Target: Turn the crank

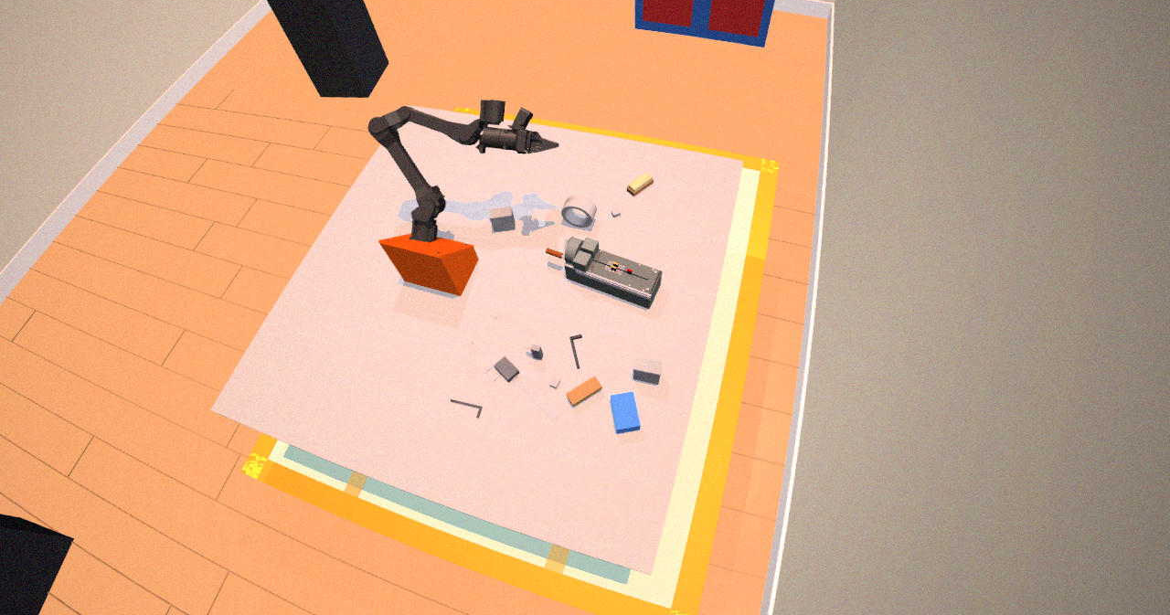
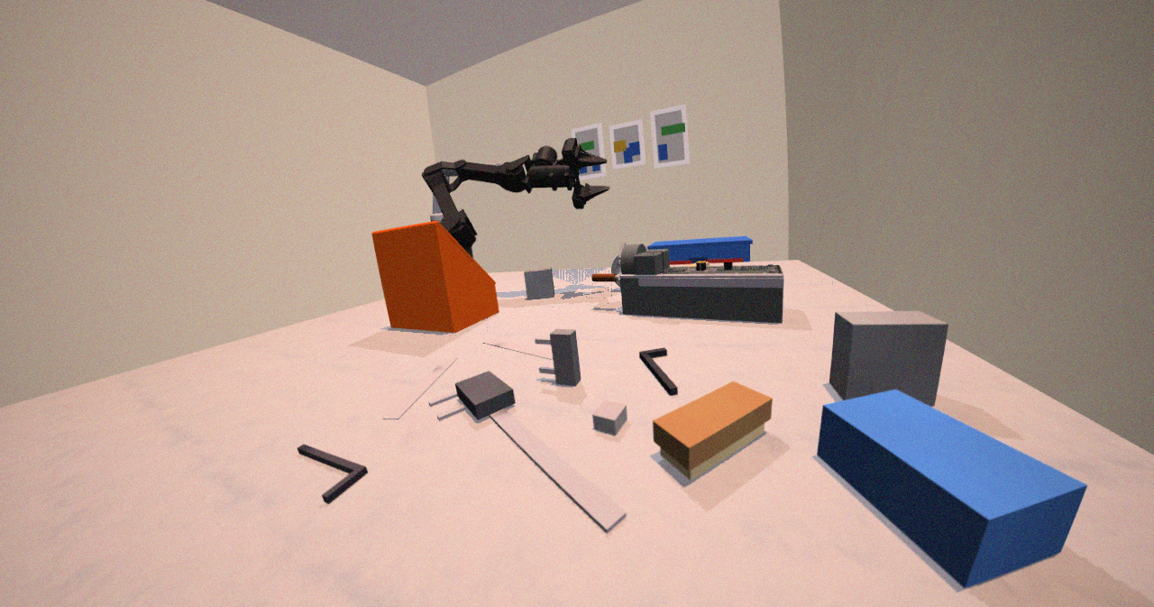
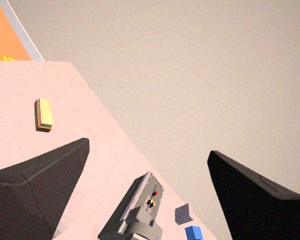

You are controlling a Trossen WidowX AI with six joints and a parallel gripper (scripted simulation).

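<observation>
The crank handle is 1 cm ahead of my gripper tip, 20 cm to the right of it and 23 cm below it. From my gripper tip the other things lie so: red pointer 23 cm ahead, 25 cm to the right, 21 cm below; blue block 27 cm ahead, 63 cm to the right, 27 cm below.
</observation>
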